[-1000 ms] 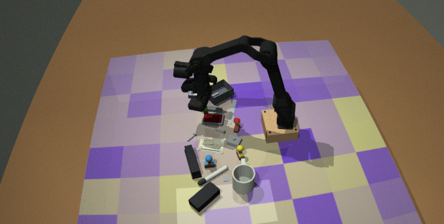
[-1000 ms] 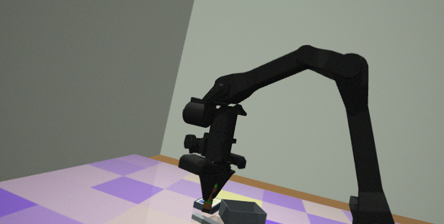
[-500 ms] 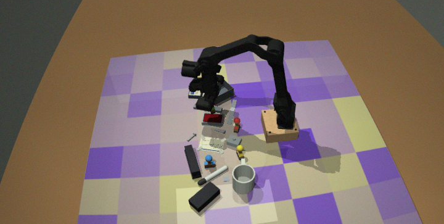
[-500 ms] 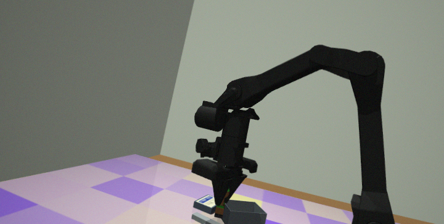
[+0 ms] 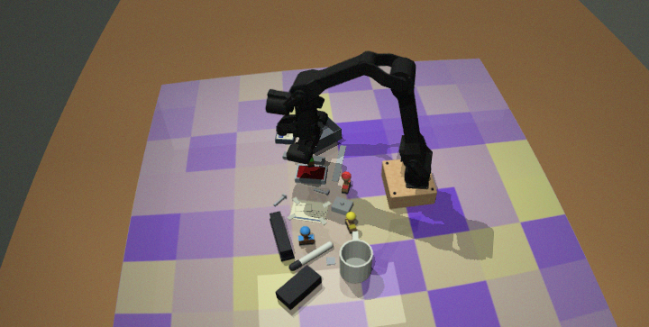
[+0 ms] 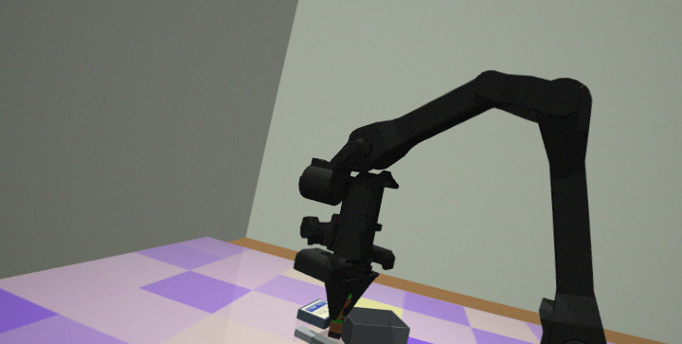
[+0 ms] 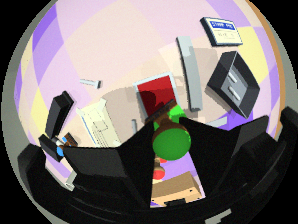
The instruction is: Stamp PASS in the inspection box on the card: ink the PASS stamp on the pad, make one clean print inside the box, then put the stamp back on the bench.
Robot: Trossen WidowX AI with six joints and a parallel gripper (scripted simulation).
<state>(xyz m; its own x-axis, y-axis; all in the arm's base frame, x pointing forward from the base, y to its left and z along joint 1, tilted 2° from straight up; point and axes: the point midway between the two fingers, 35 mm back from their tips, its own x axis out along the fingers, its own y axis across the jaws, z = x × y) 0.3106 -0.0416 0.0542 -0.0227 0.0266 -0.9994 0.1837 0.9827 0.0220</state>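
The red ink pad is 8 cm below my gripper tip. The rest, counted from my gripper tip: grey bar (8 cm behind, 6 cm to the right, 8 cm below); then red stamp (11 cm behind, 4 cm to the left, 6 cm below); then green-knobbed stamp (right at my gripper tip).
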